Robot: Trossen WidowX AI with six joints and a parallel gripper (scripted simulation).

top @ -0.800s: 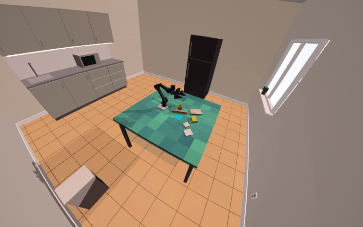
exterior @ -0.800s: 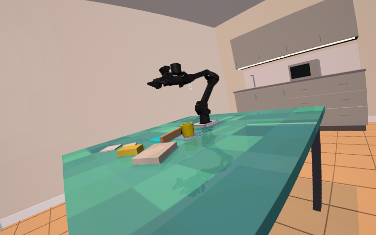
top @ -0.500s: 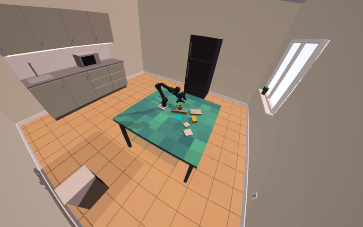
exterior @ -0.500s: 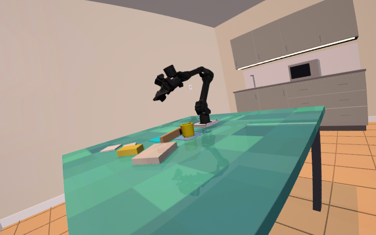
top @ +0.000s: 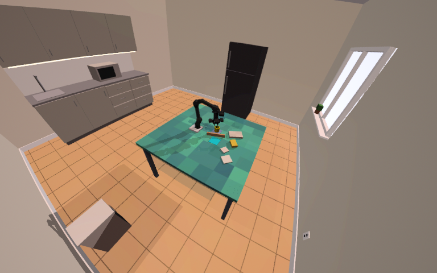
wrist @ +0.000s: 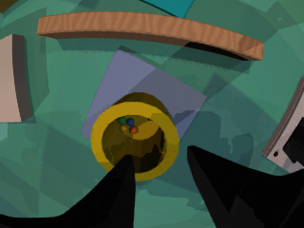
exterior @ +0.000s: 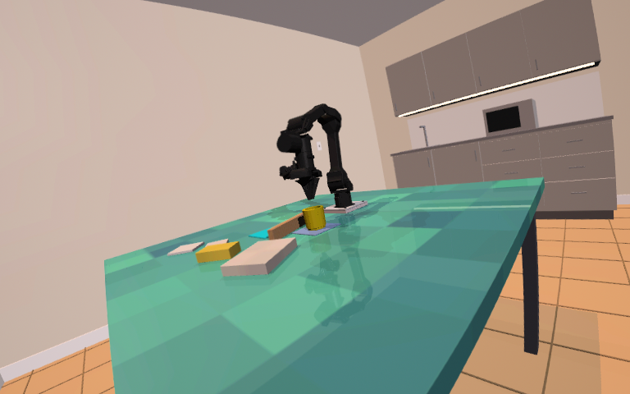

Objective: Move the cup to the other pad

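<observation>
Right now my gripper tip is 11 cm above the lilac pad, 1 cm to the right of it and 1 cm short of it. Also, from my gripper tip: yellow block 32 cm ahead, 8 cm below, 6 cm to the right; then beige block 25 cm ahead, 12 cm to the left, 9 cm below; then brown wooden bar 9 cm below, 7 cm to the right, 6 cm ahead.
</observation>
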